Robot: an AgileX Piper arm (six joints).
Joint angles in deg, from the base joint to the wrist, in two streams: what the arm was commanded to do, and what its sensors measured. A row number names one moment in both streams.
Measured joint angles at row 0:
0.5, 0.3, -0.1, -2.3, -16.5, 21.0
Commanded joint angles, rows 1 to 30:
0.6, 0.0, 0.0, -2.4, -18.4, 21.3
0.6, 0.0, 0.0, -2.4, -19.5, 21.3
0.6, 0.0, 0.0, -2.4, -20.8, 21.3
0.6, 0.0, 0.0, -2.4, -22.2, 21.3
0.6, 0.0, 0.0, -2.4, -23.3, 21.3
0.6, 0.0, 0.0, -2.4, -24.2, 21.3
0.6, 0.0, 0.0, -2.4, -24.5, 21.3
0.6, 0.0, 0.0, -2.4, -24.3, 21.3
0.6, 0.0, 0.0, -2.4, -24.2, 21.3
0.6, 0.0, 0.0, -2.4, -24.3, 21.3
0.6, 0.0, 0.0, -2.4, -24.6, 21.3
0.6, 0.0, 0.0, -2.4, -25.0, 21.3
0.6, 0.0, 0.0, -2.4, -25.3, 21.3
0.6, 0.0, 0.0, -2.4, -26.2, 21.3
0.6, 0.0, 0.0, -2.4, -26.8, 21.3
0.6, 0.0, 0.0, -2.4, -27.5, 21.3
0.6, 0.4, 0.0, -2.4, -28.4, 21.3
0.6, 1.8, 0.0, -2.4, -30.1, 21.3
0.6, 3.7, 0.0, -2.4, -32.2, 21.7
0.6, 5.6, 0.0, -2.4, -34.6, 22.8
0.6, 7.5, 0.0, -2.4, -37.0, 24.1
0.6, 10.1, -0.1, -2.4, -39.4, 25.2
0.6, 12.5, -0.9, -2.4, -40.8, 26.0
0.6, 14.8, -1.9, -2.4, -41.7, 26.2
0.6, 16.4, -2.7, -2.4, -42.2, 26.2
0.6, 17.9, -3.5, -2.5, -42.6, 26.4
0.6, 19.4, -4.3, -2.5, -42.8, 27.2
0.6, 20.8, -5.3, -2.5, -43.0, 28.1
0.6, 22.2, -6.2, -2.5, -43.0, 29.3
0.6, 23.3, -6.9, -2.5, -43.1, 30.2
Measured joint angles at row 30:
0.5, 18.8, -4.0, -2.3, -41.5, 26.9
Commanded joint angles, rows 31 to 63:
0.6, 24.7, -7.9, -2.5, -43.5, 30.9
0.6, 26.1, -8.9, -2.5, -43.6, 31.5
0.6, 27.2, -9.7, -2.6, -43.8, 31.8
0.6, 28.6, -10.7, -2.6, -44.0, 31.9
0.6, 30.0, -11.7, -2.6, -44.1, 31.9
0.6, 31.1, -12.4, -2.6, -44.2, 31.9
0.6, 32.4, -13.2, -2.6, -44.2, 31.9
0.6, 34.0, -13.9, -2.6, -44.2, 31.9
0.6, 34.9, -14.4, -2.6, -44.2, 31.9
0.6, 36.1, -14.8, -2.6, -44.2, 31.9
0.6, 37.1, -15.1, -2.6, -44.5, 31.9
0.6, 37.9, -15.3, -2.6, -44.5, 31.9
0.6, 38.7, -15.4, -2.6, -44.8, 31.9
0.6, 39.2, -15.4, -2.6, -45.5, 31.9
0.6, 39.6, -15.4, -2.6, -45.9, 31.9
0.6, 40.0, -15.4, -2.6, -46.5, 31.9
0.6, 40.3, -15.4, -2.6, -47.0, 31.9
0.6, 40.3, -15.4, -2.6, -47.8, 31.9
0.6, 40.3, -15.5, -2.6, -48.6, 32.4
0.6, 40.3, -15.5, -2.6, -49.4, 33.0
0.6, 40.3, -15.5, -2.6, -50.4, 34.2
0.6, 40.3, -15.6, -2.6, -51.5, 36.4
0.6, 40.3, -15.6, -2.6, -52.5, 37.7
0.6, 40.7, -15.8, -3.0, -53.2, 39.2
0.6, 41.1, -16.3, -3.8, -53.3, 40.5
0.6, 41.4, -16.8, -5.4, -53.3, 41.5
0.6, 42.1, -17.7, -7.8, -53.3, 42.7
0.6, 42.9, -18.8, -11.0, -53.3, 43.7
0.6, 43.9, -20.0, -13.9, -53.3, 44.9
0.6, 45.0, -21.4, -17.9, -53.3, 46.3
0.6, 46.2, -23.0, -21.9, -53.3, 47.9
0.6, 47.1, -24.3, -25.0, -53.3, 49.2
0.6, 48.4, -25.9, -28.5, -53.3, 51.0
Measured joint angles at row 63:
0.6, 44.4, -20.7, -14.8, -52.6, 45.1
